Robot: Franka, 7 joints.
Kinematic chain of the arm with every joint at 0, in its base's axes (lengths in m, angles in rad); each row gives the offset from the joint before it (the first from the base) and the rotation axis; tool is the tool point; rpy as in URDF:
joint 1: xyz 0 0 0.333 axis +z
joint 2: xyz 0 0 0 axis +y
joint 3: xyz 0 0 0.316 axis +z
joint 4: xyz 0.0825 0 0 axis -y
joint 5: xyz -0.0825 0 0.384 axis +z
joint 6: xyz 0 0 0 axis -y
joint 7: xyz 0.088 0 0 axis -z
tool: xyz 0 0 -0.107 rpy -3.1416 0 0
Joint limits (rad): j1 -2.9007..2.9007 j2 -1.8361..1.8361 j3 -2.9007..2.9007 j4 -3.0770..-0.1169 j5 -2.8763..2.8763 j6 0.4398..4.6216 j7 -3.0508..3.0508
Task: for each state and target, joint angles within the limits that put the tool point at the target. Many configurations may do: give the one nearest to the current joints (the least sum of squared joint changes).
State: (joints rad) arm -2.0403 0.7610 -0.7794 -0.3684 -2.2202 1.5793 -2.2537
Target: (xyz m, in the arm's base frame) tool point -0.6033 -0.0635 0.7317
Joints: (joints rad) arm -2.4067 0.7037 -0.8929 -1.0142 -1.8246 0.9198 -2.2537
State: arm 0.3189 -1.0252 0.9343 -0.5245 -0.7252 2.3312 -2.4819
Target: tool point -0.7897 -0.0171 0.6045
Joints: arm 0.4009 -1.4596 1.0853 -0.6253 -0.6836 2.1009 -2.4819
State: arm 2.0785 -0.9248 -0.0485 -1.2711 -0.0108 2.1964 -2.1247
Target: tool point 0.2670 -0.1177 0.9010
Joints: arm 1.9967 -1.4786 -0.3365 -1.6758 -0.0449 1.8606 -2.1247
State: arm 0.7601 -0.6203 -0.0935 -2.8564 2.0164 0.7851 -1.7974
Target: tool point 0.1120 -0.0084 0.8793
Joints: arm 0.6702 -0.9729 -0.3670 -2.1753 2.2518 0.8586 -1.7974
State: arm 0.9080 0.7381 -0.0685 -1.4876 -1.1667 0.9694 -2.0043
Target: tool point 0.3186 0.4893 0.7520
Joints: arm 1.1476 0.2878 0.0921 -1.0537 -1.3094 1.1486 -2.0043
